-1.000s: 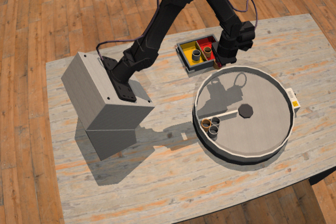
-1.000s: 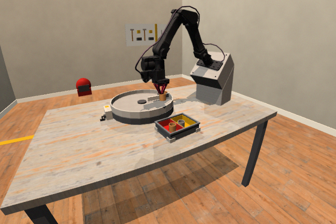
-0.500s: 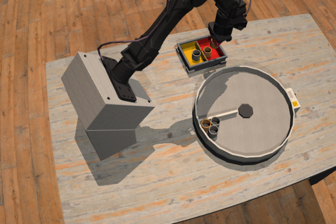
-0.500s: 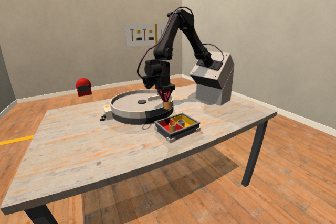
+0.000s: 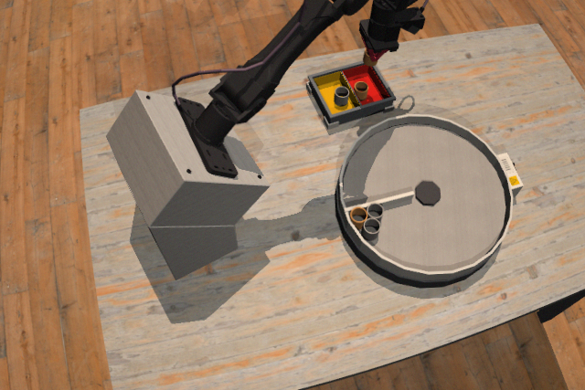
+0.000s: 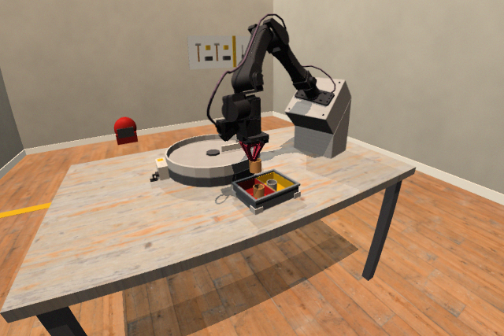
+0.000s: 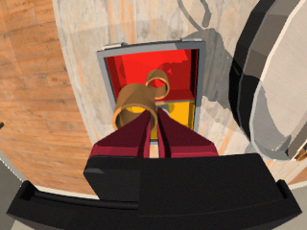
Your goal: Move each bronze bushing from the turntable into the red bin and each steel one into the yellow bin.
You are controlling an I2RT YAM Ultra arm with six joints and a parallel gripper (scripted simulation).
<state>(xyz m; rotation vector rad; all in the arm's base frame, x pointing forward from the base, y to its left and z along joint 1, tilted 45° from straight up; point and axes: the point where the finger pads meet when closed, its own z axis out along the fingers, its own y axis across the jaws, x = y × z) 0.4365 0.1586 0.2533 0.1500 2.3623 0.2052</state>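
My gripper is now 1 cm past the red bin and 13 cm above it. The rest, counted from my hand: turntable: 1 cm behind, 35 cm to the right, 10 cm below; two-part bin tray: 5 cm behind, 12 cm below; yellow bin: 9 cm behind, 13 cm below.
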